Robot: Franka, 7 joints.
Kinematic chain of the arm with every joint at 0, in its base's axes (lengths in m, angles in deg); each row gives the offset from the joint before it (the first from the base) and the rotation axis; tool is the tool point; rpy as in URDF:
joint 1: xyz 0 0 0.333 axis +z
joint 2: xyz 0 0 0 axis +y
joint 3: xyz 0 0 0.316 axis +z
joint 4: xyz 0.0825 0 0 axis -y
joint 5: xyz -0.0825 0 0.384 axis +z
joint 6: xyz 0 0 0 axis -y
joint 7: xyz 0.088 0 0 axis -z
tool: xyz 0 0 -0.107 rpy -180 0 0
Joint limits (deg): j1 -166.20..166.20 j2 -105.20..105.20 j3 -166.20..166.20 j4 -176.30..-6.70 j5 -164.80..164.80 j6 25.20..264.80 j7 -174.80..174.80
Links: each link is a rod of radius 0.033 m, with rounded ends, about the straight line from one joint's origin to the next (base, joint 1, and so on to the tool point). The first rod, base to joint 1, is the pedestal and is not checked.
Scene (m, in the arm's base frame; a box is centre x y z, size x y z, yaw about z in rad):
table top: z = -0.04
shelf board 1: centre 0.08 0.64 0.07 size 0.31 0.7 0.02 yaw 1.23
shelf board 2: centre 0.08 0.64 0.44 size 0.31 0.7 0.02 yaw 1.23
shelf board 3: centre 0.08 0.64 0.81 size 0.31 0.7 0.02 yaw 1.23
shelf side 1: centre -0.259 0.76 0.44 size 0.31 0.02 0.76 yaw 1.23
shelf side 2: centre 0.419 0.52 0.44 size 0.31 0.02 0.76 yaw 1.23
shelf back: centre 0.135 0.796 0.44 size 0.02 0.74 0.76 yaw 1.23
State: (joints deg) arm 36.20 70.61 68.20 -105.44 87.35 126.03 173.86
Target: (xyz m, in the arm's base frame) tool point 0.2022 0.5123 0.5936
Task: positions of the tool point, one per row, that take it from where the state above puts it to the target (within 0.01 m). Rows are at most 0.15 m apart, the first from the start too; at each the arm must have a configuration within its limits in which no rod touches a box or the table.
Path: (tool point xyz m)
1: -0.0391 0.5829 0.2116
2: 0.0316 0.5057 0.1876
3: 0.1033 0.4095 0.1789
4: 0.1548 0.2994 0.1894
5: 0.1704 0.1886 0.2128
6: 0.1467 0.0937 0.2373
7: 0.1962 0.1617 0.2915
8: 0.2162 0.2326 0.3746
9: 0.1980 0.2946 0.4791
10: 0.1390 0.3341 0.5936
11: 0.1614 0.3966 0.5975
12: 0.1817 0.4572 0.5963
13: 0.2022 0.5123 0.5936

